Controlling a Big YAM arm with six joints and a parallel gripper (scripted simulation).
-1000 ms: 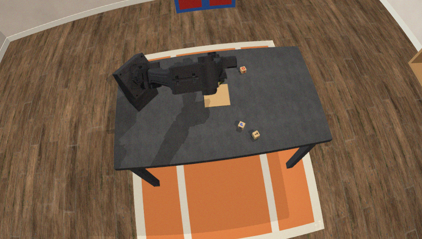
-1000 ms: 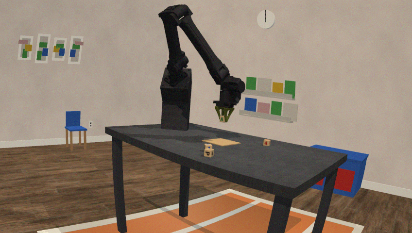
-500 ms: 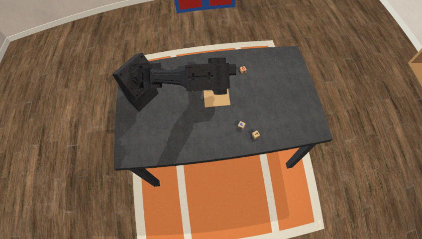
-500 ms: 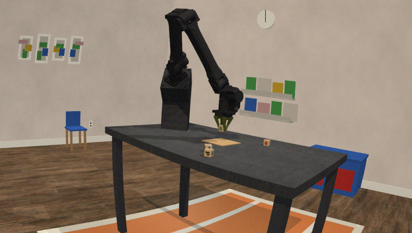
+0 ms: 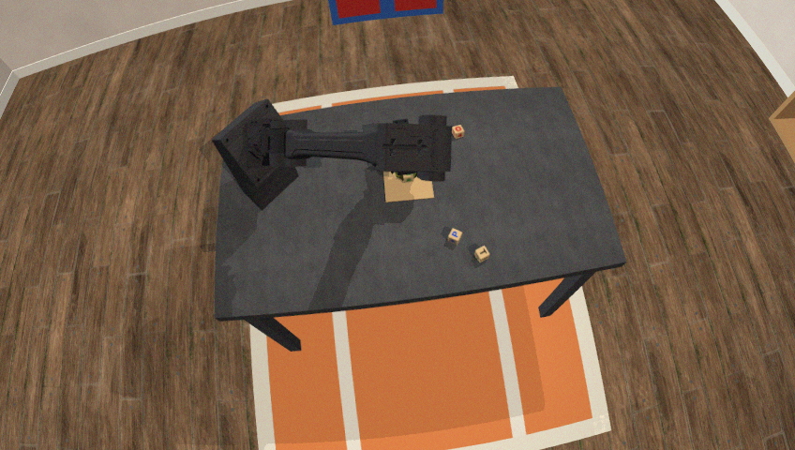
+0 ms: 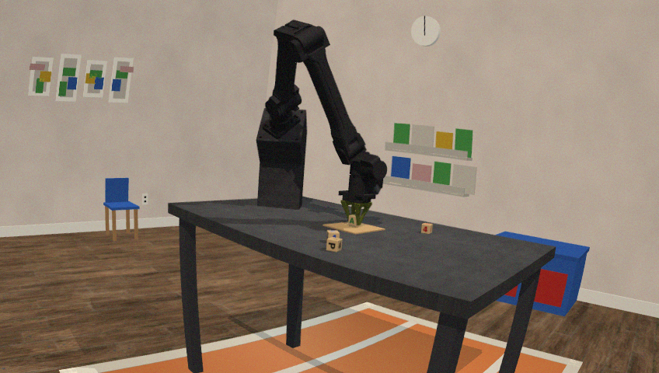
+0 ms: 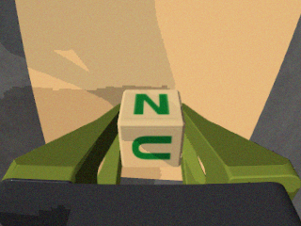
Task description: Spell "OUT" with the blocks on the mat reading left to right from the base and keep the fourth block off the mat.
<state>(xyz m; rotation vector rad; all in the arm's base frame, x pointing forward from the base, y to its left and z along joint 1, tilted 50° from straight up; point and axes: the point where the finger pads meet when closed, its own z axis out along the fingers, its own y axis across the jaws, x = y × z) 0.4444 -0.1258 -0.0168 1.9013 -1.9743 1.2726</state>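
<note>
My hand is right at the green-lettered block. From my hand the other things lie so: O block (220 mm ahead, 90 mm to the left, 10 mm below); P block (230 mm to the right, 40 mm ahead, 10 mm below); tan mat (20 mm below).
</note>
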